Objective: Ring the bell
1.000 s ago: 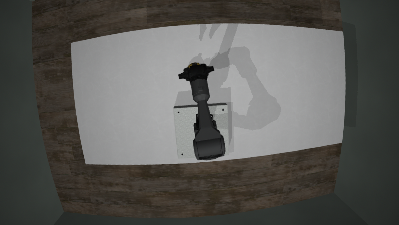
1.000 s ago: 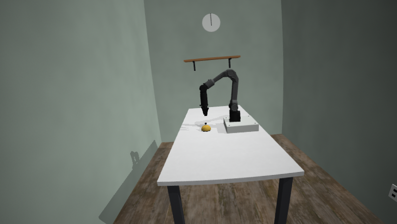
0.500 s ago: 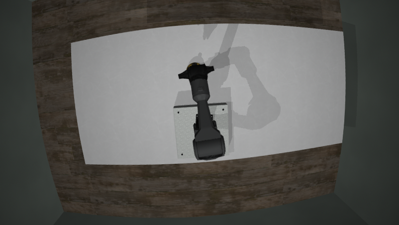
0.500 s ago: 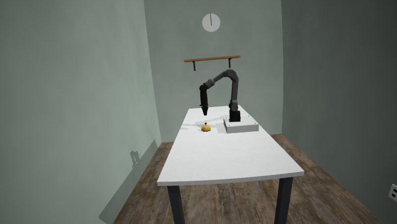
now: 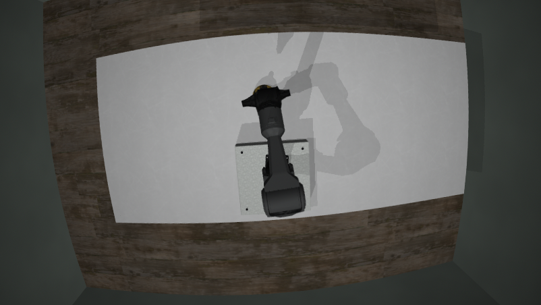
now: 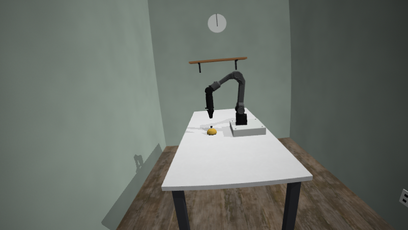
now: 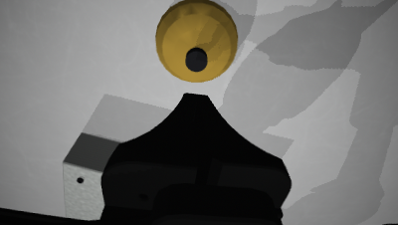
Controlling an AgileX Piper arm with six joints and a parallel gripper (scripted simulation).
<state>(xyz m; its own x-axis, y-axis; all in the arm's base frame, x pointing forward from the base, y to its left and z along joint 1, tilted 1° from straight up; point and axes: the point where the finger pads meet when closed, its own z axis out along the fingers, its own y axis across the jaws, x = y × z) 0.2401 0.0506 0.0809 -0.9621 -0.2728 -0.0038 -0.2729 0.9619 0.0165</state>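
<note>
My gripper is now 80 mm above the bell button. Round my hand: bell: 100 mm below.
</note>
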